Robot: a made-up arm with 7 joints. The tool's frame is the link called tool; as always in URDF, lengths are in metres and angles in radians. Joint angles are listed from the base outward. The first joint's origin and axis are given. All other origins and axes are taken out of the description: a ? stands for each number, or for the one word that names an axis. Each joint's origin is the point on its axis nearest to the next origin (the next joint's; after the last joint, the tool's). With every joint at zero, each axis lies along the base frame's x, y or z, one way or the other. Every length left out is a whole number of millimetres.
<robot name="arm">
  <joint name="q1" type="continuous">
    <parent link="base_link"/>
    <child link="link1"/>
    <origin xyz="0 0 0.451" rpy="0 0 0"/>
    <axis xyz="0 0 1"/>
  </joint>
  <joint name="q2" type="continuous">
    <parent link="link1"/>
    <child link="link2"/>
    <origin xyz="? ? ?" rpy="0 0 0"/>
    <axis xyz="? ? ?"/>
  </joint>
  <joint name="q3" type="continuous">
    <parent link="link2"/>
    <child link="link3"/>
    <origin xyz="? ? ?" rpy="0 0 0"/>
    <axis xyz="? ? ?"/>
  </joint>
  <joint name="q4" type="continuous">
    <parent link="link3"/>
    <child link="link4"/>
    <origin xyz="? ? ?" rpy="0 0 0"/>
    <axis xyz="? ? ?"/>
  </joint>
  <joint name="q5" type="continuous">
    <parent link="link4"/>
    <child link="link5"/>
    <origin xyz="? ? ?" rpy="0 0 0"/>
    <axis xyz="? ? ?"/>
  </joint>
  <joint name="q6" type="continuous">
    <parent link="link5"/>
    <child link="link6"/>
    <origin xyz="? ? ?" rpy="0 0 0"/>
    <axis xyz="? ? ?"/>
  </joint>
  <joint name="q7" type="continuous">
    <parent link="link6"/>
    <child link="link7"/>
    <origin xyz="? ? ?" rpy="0 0 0"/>
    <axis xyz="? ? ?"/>
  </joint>
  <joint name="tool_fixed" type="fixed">
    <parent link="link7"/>
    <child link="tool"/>
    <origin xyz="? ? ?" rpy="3.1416 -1.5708 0"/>
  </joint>
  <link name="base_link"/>
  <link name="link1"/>
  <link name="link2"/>
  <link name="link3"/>
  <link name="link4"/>
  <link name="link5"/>
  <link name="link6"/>
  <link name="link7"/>
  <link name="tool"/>
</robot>
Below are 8 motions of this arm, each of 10 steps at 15 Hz.
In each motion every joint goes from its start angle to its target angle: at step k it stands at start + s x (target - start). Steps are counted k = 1, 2, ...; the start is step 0. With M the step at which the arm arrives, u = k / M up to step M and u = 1 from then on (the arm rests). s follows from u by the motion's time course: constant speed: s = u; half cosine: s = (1 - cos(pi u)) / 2; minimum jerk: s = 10 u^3 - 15 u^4 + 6 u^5.
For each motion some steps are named. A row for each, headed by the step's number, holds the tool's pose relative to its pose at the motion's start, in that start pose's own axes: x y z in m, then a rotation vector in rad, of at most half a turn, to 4 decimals.
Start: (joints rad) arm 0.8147 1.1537 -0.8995 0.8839 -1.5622 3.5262 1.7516
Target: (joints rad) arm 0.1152 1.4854 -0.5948 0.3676 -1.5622 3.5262 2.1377
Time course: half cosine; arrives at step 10
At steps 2, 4, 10:
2: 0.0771 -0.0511 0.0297 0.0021 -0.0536 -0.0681
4: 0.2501 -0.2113 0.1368 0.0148 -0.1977 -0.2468
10: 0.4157 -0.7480 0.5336 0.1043 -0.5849 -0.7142

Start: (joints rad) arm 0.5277 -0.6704 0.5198 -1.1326 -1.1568 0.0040 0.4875
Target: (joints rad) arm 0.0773 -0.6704 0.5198 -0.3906 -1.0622 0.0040 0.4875
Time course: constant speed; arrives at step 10
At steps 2, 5, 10:
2: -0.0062 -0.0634 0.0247 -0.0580 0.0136 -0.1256
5: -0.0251 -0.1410 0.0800 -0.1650 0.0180 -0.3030
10: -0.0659 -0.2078 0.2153 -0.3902 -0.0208 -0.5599

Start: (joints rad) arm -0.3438 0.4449 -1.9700 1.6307 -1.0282 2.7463 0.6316
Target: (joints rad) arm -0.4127 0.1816 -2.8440 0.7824 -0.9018 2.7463 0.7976
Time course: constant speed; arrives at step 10
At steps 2, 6, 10:
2: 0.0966 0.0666 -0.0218 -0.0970 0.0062 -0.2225
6: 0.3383 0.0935 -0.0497 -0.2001 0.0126 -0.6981
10: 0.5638 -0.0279 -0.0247 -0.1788 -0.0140 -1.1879

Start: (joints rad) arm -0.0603 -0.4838 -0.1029 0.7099 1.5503 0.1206 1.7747
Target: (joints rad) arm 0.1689 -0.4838 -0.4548 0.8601 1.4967 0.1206 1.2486
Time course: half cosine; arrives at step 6
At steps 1, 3, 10:
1: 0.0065 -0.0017 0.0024 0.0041 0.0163 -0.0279
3: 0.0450 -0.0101 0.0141 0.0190 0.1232 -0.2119
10: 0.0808 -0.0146 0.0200 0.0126 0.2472 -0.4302

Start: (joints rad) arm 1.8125 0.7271 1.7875 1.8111 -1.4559 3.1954 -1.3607
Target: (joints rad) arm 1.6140 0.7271 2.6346 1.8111 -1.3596 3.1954 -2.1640
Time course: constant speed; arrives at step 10
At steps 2, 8, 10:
2: 0.0155 -0.0097 0.0672 -0.1318 0.0214 -0.1180
8: 0.0709 0.0186 0.2482 -0.5352 -0.0661 -0.4526
10: 0.0890 0.0461 0.2979 -0.6618 -0.1450 -0.5540

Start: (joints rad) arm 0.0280 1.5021 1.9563 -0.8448 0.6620 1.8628 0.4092
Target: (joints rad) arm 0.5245 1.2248 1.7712 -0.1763 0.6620 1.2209 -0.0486
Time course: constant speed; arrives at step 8
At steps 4, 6, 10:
4: 0.0399 -0.0648 0.1387 -0.1307 -0.3423 -0.3058
6: 0.0800 -0.0936 0.1945 -0.1952 -0.5063 -0.4449
10: 0.1327 -0.1177 0.2385 -0.2591 -0.6703 -0.5616

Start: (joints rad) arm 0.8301 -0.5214 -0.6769 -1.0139 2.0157 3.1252 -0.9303
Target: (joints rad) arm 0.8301 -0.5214 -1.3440 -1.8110 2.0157 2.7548 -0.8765
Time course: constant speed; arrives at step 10
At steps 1, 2, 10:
1: 0.0178 -0.0098 -0.0342 0.1197 -0.0465 0.0512
2: 0.0369 -0.0155 -0.0701 0.2392 -0.0973 0.1000
10: 0.2433 0.0855 -0.3412 1.1464 -0.6574 0.4306

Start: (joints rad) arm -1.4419 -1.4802 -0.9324 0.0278 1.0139 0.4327 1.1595
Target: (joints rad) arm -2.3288 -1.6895 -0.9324 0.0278 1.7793 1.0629 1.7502
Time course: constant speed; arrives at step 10
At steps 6, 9, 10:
6: 0.4348 0.4914 -0.0166 0.4177 0.0602 1.0562
9: 0.5352 0.7981 -0.0712 0.7134 0.1460 1.5815
10: 0.5484 0.9029 -0.0933 0.8300 0.1823 1.7499

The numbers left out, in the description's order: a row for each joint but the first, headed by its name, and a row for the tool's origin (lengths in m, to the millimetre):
q2: xyz 0 -0.098 0, axis 0 -1 0
q3: xyz 0 0 0.577, axis 0 0 1
q4: xyz 0.028 0.078 0, axis 0 1 0
q5: xyz -0.029 0 0.543, axis 0 0 1
q6: xyz 0 -0.086 0, axis 0 -1 0
q7: xyz 0.009 0 0.068, axis 1 0 0
tool: xyz 0 0 0

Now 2 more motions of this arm.
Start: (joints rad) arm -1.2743 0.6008 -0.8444 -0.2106 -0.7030 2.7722 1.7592
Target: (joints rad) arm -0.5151 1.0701 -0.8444 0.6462 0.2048 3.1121 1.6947
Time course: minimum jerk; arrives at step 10
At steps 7, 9, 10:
7: -0.0527 -0.0545 -0.7675 -0.5007 1.3432 -0.0293
9: -0.1329 -0.1322 -0.8705 -0.6222 1.5914 -0.1278
10: -0.1378 -0.1369 -0.8754 -0.6294 1.6048 -0.1342

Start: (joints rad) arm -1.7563 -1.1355 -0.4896 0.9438 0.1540 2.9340 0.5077
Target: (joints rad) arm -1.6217 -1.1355 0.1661 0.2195 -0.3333 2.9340 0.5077
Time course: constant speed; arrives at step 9
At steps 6, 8, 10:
6: 0.0539 -0.2674 0.2191 0.3071 0.3972 0.3574
8: 0.1177 -0.3222 0.2750 0.3568 0.5620 0.4209
10: 0.1542 -0.3401 0.2984 0.3696 0.6467 0.4413

